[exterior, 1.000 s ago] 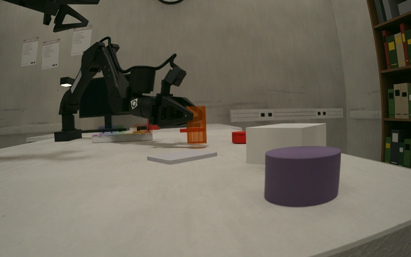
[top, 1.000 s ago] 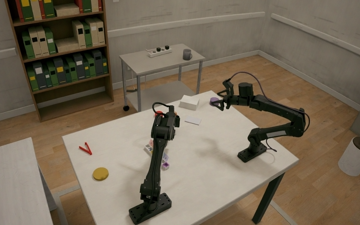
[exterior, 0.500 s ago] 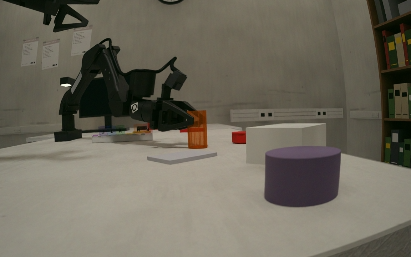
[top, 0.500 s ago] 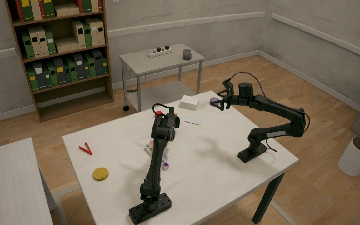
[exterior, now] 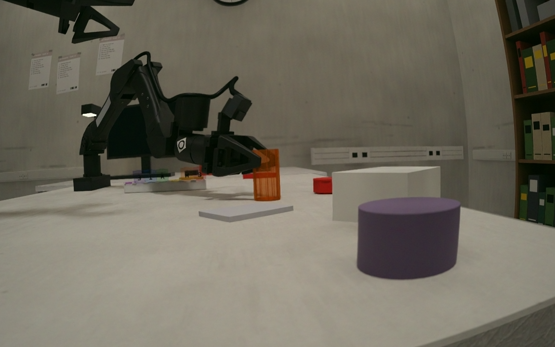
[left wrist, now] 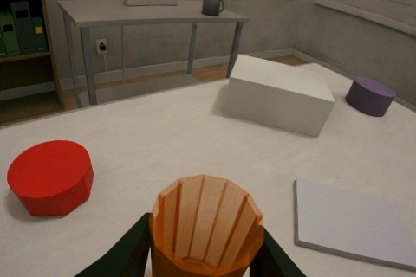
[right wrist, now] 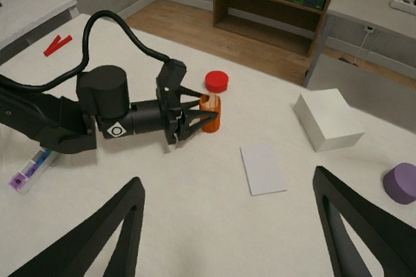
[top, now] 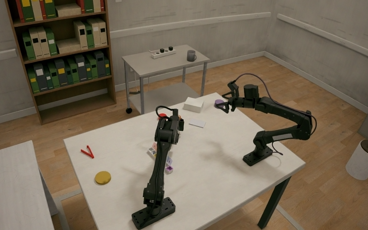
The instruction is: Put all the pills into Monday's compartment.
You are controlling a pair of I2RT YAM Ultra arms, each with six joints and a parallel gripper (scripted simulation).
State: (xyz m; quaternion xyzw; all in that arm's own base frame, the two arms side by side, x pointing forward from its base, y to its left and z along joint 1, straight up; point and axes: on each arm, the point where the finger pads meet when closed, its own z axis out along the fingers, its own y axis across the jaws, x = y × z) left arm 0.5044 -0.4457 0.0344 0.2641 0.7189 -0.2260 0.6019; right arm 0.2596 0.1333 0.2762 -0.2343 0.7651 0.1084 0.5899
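My left hand is 40 mm above the orange pill bottle. Round my left hand: white box: 110 mm ahead, 220 mm to the right, 40 mm below; then flat white card: 40 mm behind, 140 mm to the right, 60 mm below; then red cap: 120 mm ahead, 40 mm to the left, 50 mm below.
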